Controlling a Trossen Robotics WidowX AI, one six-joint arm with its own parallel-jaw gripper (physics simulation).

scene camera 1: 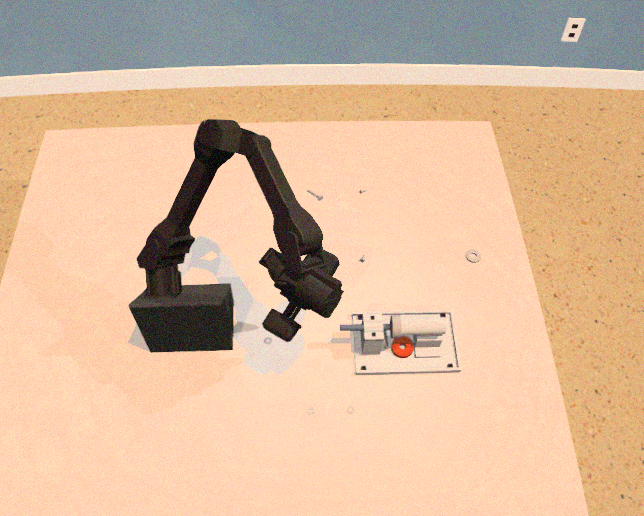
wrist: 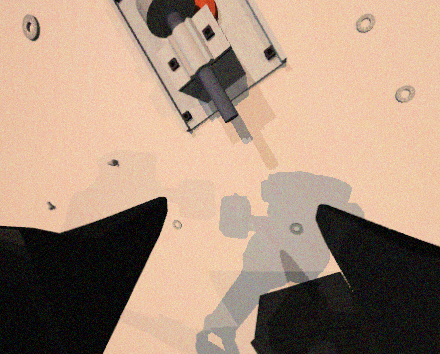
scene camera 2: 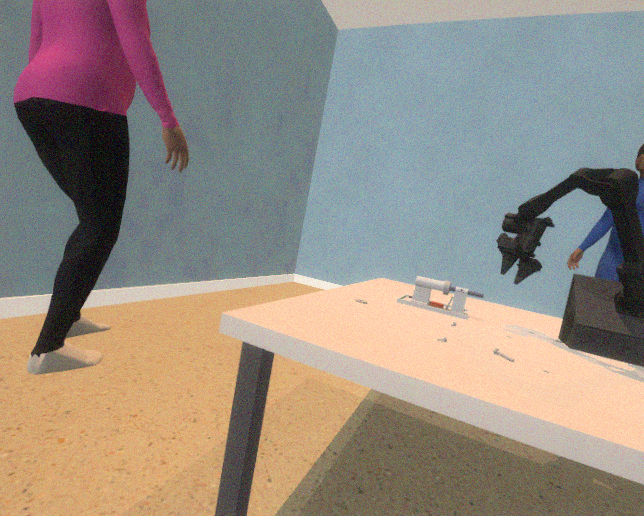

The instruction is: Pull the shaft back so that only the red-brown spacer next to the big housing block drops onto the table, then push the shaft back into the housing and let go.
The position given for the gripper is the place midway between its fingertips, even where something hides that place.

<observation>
The gripper [scene camera 2: 508, 279] is open, with nothing in its grasp. Also in view: a dark shaft [wrist: 206, 74].
</observation>
